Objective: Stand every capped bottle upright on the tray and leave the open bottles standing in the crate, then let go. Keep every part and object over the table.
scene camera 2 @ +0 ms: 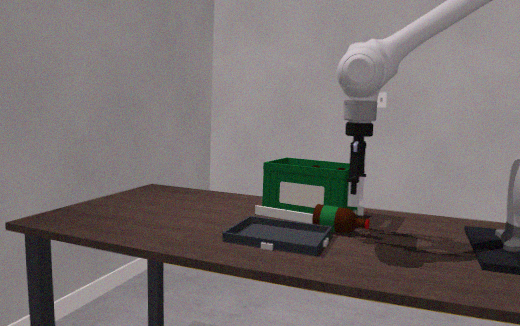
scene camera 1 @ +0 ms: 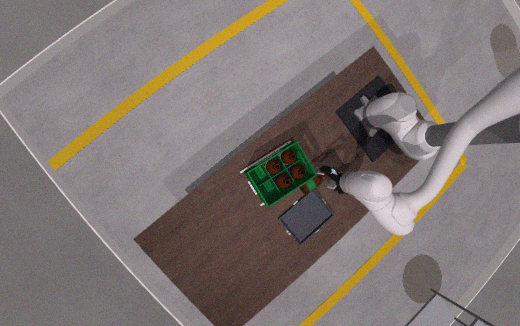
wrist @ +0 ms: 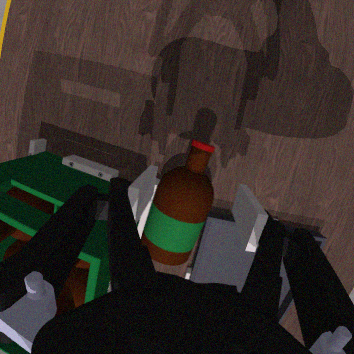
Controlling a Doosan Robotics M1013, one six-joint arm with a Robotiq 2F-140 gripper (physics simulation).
Path:
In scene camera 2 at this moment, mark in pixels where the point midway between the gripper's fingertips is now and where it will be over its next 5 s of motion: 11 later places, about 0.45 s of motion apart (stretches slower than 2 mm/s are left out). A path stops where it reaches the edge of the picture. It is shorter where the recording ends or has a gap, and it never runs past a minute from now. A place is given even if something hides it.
The gripper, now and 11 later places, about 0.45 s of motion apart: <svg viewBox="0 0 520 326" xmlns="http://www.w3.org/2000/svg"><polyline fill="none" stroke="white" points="355,203 361,203 363,218 363,223 362,224 363,215 366,201 366,183 367,166 367,153 369,144 369,144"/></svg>

